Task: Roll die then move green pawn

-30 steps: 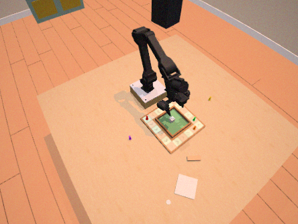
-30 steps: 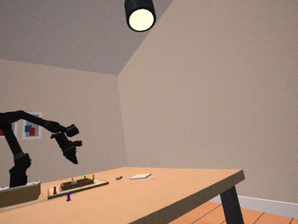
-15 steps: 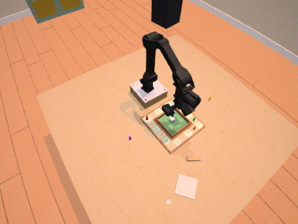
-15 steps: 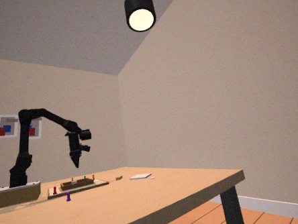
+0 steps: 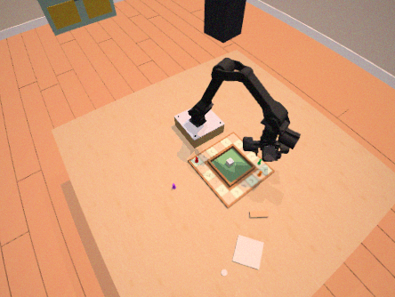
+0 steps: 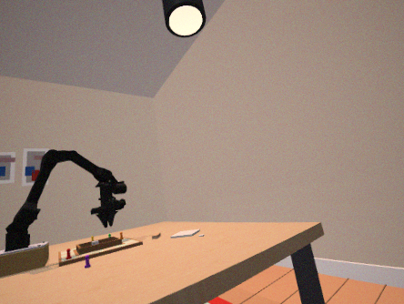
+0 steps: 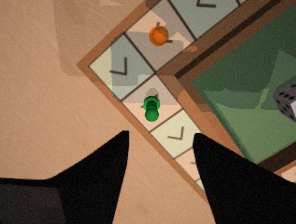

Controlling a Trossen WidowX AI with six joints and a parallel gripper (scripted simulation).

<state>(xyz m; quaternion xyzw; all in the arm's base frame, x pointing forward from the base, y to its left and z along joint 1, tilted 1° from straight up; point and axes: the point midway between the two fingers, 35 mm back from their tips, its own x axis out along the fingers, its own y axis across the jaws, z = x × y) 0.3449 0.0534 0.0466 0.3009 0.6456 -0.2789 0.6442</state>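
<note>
Now: the green pawn 50 mm below my gripper tip. Also, from my gripper tip: green tray 100 mm to the right, 80 mm behind, 70 mm below; then orange pawn 50 mm below, 40 mm to the right, 40 mm ahead; then white die 100 mm to the right, 90 mm behind, 50 mm below.
</note>
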